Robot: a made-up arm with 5 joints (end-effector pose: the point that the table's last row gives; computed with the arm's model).
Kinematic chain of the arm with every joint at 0, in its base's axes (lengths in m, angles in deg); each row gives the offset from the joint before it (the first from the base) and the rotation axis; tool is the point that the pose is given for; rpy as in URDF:
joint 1: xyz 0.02 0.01 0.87 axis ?
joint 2: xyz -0.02 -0.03 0 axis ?
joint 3: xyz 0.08 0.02 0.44 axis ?
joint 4: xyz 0.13 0 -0.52 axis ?
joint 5: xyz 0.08 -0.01 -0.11 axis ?
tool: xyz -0.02 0.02 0 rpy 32.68 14.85 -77.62
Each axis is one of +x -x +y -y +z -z.
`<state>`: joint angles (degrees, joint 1 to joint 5).
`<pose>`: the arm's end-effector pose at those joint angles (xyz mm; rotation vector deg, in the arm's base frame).
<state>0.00 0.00 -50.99 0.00 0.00</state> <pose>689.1 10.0 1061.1 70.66 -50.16 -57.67</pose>
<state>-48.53 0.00 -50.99 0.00 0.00</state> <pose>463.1 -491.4 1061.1 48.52 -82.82 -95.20</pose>
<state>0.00 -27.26 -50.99 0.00 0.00</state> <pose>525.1 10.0 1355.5 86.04 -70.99 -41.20</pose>
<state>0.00 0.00 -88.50 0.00 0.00</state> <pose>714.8 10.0 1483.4 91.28 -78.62 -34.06</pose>
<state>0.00 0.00 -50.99 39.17 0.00</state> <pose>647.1 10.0 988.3 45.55 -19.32 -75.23</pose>
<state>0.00 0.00 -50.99 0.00 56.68</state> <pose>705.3 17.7 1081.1 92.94 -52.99 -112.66</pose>
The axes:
joint 1: +z
joint 2: +y
joint 3: +y
joint 4: +y
joint 5: -z

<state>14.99 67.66 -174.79 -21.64 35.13</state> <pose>901.6 254.2 1368.1 154.81 -69.16 -18.67</pose>
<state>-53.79 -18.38 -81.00 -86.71 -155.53</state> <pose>164.4 -265.9 1625.6 -134.64 -67.13 -1.20</pose>
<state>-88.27 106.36 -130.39 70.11 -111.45</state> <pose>-5.4 -669.6 121.5 78.21 23.06 -57.49</pose>
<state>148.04 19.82 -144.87 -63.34 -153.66</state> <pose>-338.2 288.6 1757.7 -105.91 133.78 -40.78</pose>
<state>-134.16 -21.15 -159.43 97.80 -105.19</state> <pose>73.0 128.5 1879.5 -55.48 -31.32 -85.05</pose>
